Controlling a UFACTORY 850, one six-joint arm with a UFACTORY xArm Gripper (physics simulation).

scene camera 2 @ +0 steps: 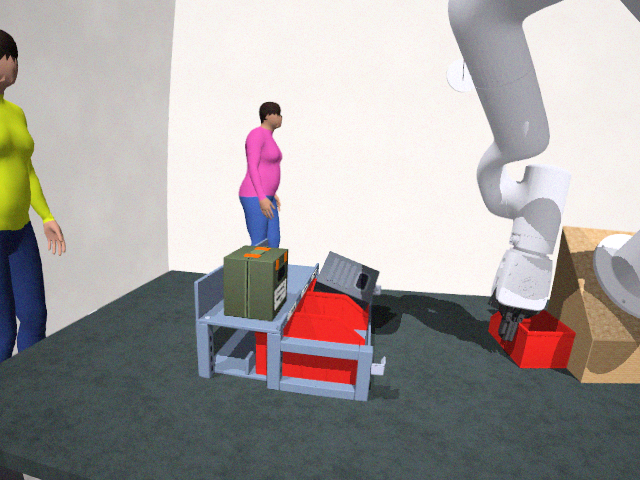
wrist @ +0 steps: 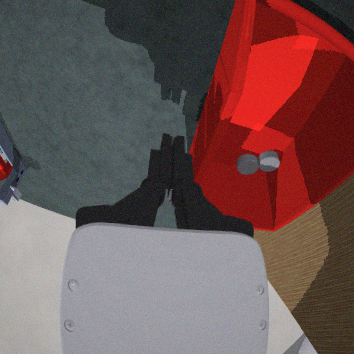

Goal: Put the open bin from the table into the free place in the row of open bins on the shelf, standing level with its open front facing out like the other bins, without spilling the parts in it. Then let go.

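The open red bin (scene camera 2: 547, 348) (wrist: 270, 95) stands upright on the table at the right, beside the wooden block. In the wrist view, two grey round parts (wrist: 258, 162) lie inside it. My gripper (scene camera 2: 507, 333) (wrist: 169, 147) is shut and empty, its fingers together beside the bin's side wall; whether they touch it I cannot tell. The blue-grey shelf (scene camera 2: 320, 347) (wrist: 15, 167) stands left of the bin, with red open bins (scene camera 2: 330, 304) in its front row. The free place in the row cannot be made out.
A green box (scene camera 2: 235, 289) stands on the shelf's upper board. A grey slotted box (scene camera 2: 343, 273) sits tilted at the shelf's far end. The wooden block (scene camera 2: 615, 356) (wrist: 287, 250) is close behind the bin, near the robot's base. Two people stand beyond the table.
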